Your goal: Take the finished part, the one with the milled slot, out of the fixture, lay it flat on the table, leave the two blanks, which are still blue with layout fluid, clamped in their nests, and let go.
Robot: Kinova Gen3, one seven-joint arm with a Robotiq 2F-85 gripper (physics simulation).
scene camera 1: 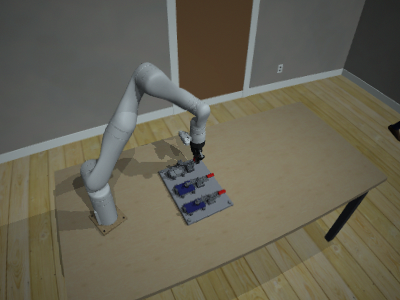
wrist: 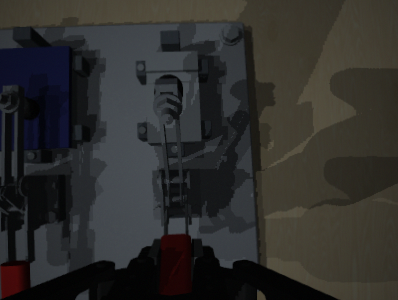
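Seen in the pictures: gripper, fingertip midpoint: [scene camera 1: 196, 162] [wrist: 178, 253]; arm's base at its link origin: [scene camera 1: 107, 217].
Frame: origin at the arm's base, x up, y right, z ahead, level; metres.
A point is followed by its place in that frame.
Note:
The finished part [scene camera 1: 176, 172] @(x 0.032, y -0.110, z 0.377 m) [wrist: 190, 117] @(x 0.032, y -0.132, z 0.397 m), grey, lies in its nest at the fixture plate's far end; a groove crosses it in the wrist view. Its toggle clamp [wrist: 175, 185] @(x 0.040, y -0.123, z 0.449 m) reaches over it, arm seemingly tilted up; whether the spindle touches the part I cannot tell. My gripper [scene camera 1: 198, 157] @(x 0.045, y -0.127, z 0.492 m) [wrist: 178, 253] @(x 0.045, y -0.127, z 0.492 m) is shut on this clamp's red handle [wrist: 175, 270] @(x 0.081, y -0.127, z 0.490 m). A blue blank [scene camera 1: 185, 189] @(x 0.027, y 0.003, z 0.382 m) [wrist: 55, 75] @(x 0.027, y -0.027, z 0.367 m) sits in the middle nest, and another blue blank [scene camera 1: 194, 206] @(x 0.022, y 0.106, z 0.385 m) in the near nest, each under a clamp arm.
The grey fixture plate [scene camera 1: 210, 212] @(x 0.006, y 0.155, z 0.443 m) [wrist: 117, 150] @(x 0.006, y -0.072, z 0.422 m) lies on the wooden table [scene camera 1: 300, 150] @(x -0.009, y -0.023, z 1.105 m). The blanks' clamps have red handles [scene camera 1: 210, 175] @(x 0.044, y -0.017, z 0.521 m) [scene camera 1: 222, 192] @(x 0.042, y 0.097, z 0.529 m) sticking out on the right. Bolts stand at the plate's corners. A dark object [scene camera 1: 395, 129] shows partly at the right edge, beyond the table.

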